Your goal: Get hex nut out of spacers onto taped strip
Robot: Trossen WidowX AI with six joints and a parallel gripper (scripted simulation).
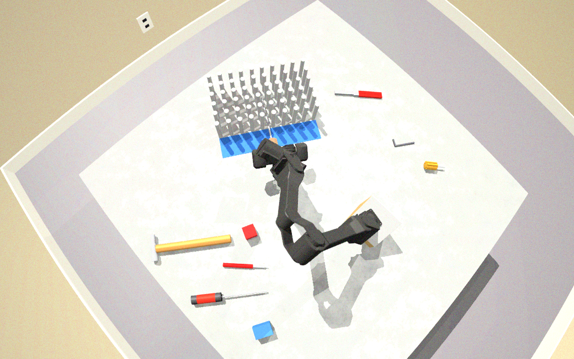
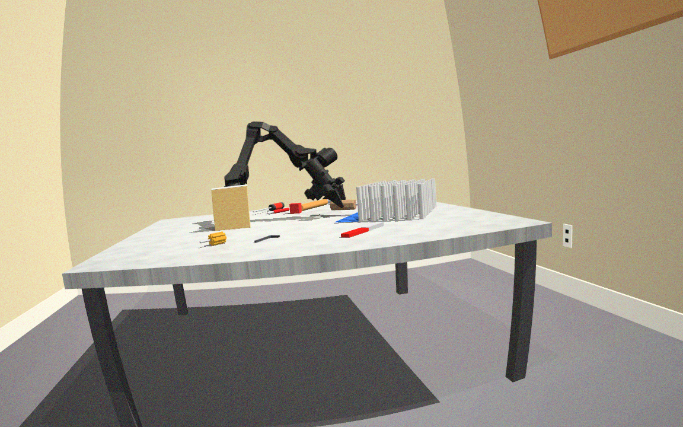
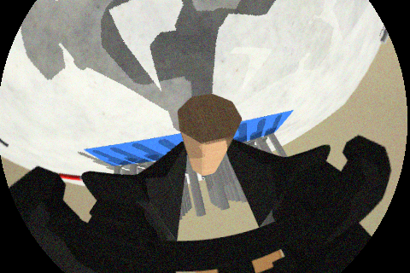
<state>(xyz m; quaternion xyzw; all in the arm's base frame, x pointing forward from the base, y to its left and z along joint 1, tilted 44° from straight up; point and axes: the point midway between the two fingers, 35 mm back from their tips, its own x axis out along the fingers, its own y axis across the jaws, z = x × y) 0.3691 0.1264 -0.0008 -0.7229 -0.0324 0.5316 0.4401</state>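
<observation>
My gripper tip is 60 mm short of the blue taped strip, 30 mm to the left of it and 30 mm above it. Also, from my gripper tip: red block: 240 mm to the left, 180 mm behind, 10 mm below; then hook tool: 90 mm ahead, 40 mm to the right; then red-handled tool: 430 mm to the right, 30 mm below, 10 mm ahead.
</observation>
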